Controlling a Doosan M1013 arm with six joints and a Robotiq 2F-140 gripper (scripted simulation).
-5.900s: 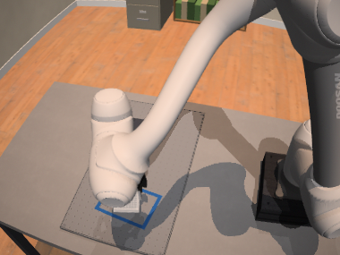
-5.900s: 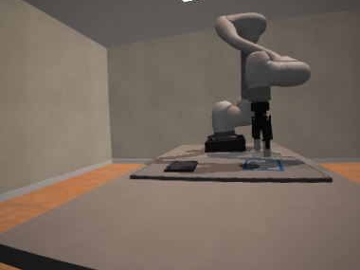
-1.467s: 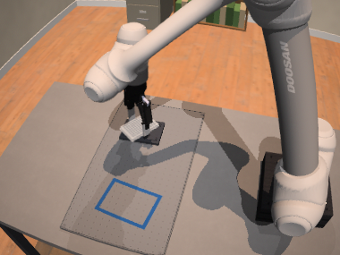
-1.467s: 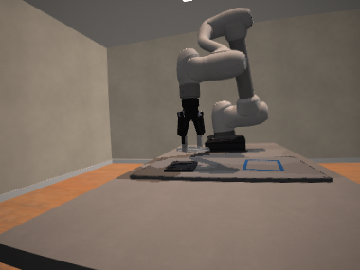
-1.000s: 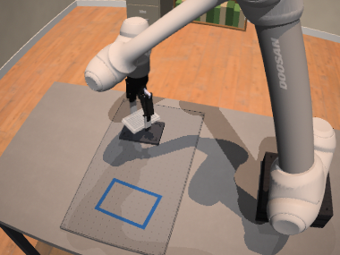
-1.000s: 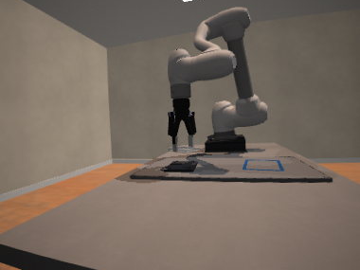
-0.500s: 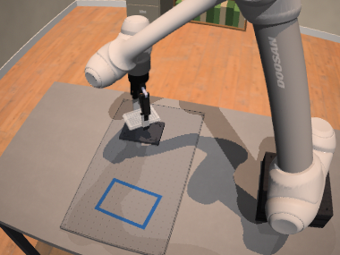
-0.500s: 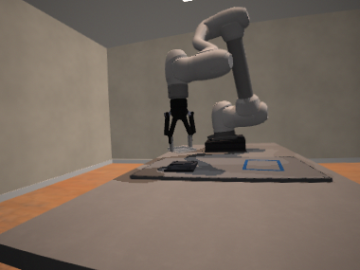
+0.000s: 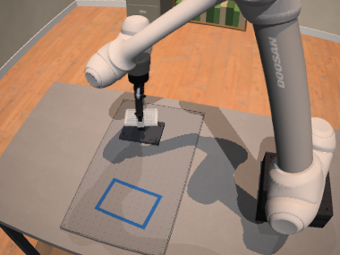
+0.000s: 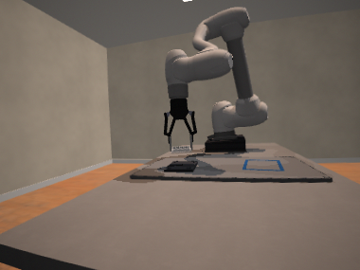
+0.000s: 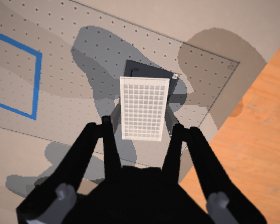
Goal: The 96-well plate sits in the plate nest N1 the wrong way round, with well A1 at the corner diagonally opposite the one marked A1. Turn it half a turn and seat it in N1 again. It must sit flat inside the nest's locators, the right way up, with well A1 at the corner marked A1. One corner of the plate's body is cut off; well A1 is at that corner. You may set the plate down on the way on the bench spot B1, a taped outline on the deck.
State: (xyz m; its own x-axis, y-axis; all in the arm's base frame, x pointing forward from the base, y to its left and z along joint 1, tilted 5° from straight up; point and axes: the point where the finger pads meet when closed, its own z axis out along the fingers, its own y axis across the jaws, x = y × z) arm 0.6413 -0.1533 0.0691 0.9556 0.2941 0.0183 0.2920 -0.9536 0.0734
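Right now the white 96-well plate is 2 cm below my hand. The rest, counted from my hand: corner mark (9 cm below, 8 cm ahead, 5 cm to the right); plate nest N1 (10 cm below).
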